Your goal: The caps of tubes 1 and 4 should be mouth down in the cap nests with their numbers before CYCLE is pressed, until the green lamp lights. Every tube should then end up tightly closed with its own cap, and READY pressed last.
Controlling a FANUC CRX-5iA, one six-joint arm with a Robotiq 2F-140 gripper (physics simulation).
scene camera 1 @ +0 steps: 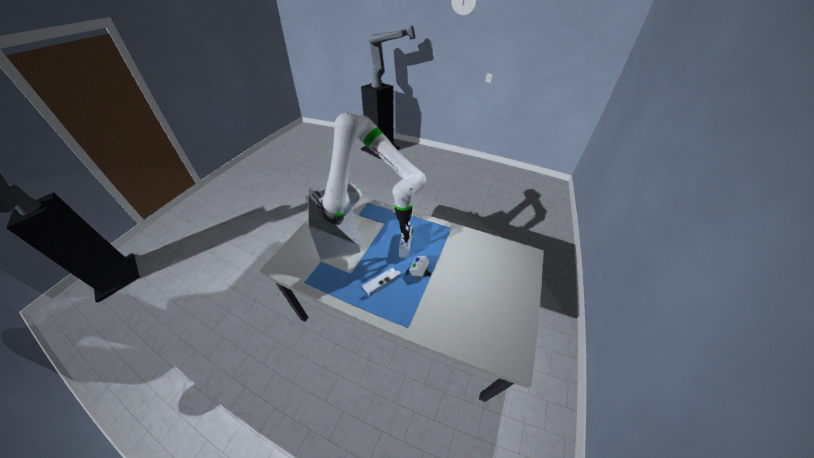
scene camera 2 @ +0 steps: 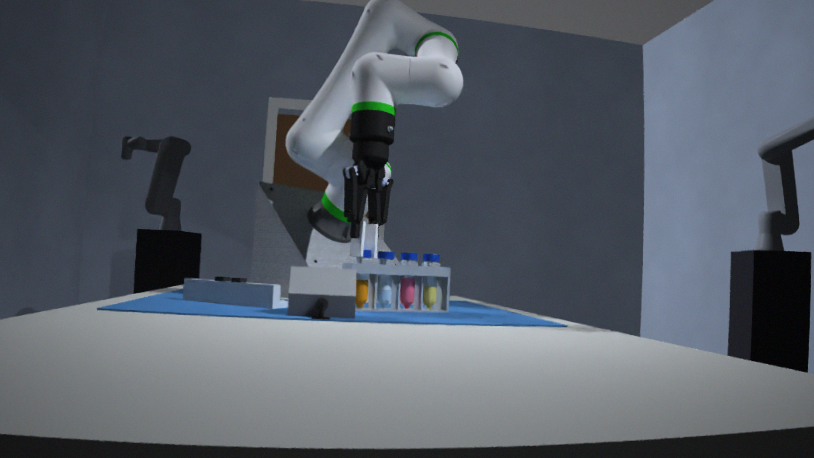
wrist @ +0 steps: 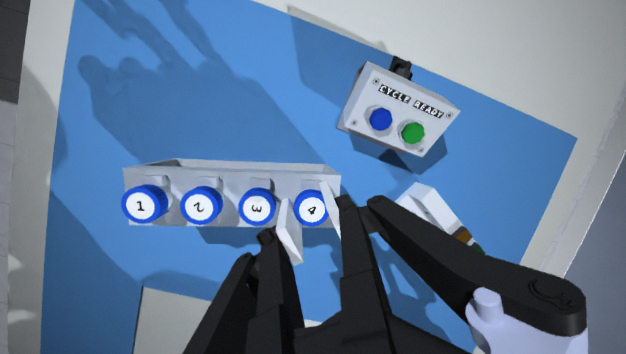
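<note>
My gripper points down at the near end of the white rack, its pale finger pads shut on the blue cap 4. Cap 4 is at the mouth of the orange tube; whether it is threaded cannot be told. Cap 1, cap 2 and cap 3 sit number up on their tubes. The cap nest block is mostly hidden by a finger in the wrist view. Its green lamp looks dark.
A control box carries the blue CYCLE button and the green READY button. It stands close to the rack's tube 4 end. An amber lamp sits beside the green lamp. The blue mat lies under these things.
</note>
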